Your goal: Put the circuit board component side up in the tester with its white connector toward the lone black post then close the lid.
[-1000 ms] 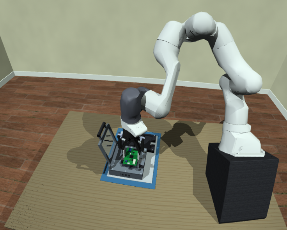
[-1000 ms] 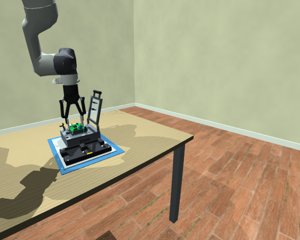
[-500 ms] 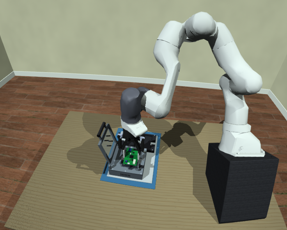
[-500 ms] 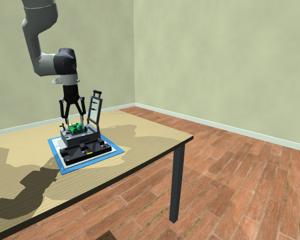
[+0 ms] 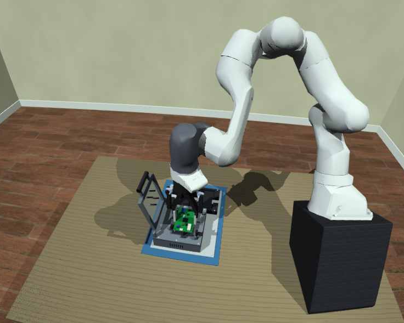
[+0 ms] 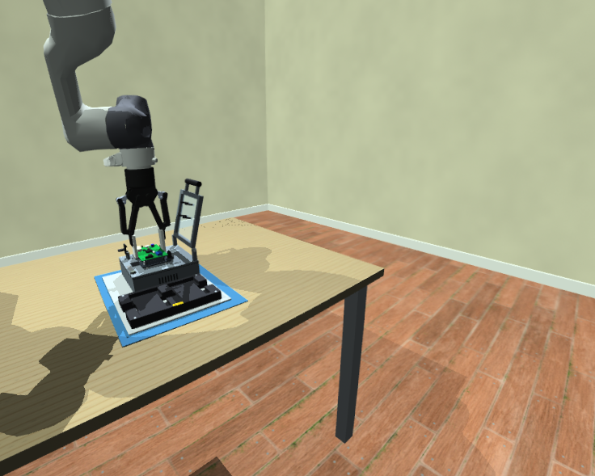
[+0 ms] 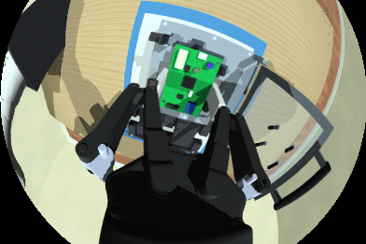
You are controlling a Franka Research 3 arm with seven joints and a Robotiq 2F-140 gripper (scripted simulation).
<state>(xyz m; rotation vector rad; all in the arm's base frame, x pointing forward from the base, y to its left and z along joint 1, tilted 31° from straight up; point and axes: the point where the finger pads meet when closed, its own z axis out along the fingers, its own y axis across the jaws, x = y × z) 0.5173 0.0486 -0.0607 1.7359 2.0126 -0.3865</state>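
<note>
Right now my hand is 20 mm above the green circuit board. Also, from my hand: lid 130 mm ahead, 10 mm to the left, 80 mm above.
</note>
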